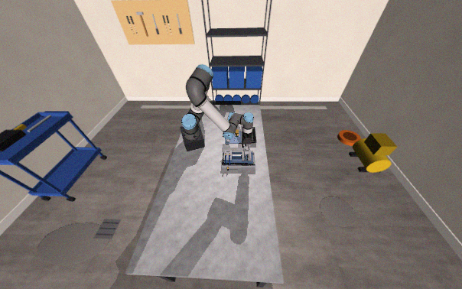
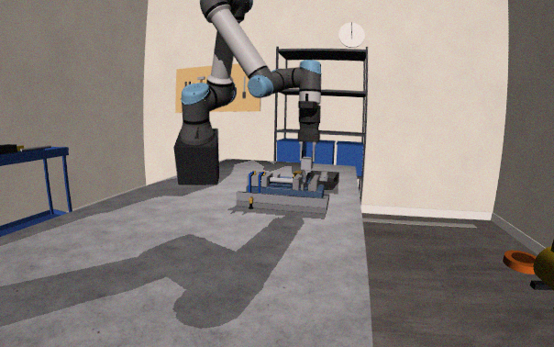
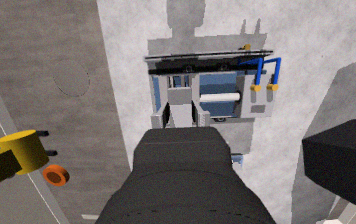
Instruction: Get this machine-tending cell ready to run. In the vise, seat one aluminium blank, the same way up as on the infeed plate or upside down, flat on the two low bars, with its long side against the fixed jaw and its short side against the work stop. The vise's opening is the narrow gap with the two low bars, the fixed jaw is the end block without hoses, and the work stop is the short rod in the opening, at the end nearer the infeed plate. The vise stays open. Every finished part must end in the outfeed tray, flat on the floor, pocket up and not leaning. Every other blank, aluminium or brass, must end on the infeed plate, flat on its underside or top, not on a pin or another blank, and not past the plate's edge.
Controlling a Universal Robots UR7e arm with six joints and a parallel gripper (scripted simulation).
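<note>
The vise lies 70 mm behind my hand, 10 mm to the right of it and 130 mm below it. Round my hand: brass blank: 120 mm behind, 360 mm to the left, 140 mm below.
</note>
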